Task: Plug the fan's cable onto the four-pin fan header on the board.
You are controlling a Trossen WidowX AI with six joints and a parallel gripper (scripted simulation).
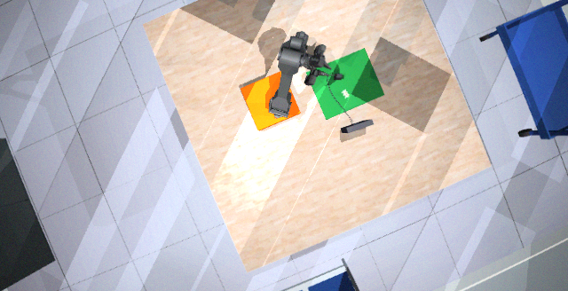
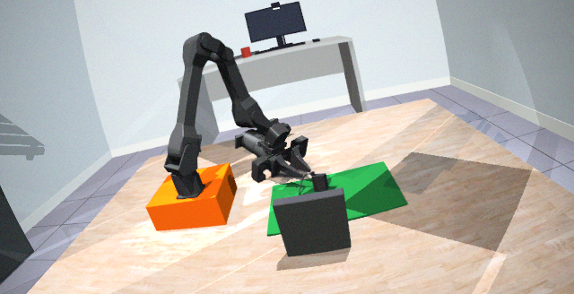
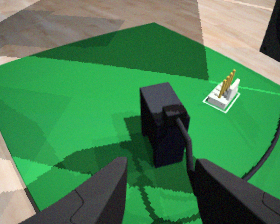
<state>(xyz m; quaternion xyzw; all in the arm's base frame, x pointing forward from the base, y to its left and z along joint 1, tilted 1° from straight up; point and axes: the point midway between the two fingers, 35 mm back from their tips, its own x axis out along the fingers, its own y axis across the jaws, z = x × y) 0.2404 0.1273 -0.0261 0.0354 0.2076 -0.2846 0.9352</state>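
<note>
Right now my gripper tip is 3 cm short of the black plug, 3 cm to the left of it and 2 cm above it. The rest, counted from my gripper tip: dark square fan: 5 cm ahead, 26 cm to the right, 2 cm above; then green board: 6 cm ahead, 6 cm to the right, 5 cm below.
</note>
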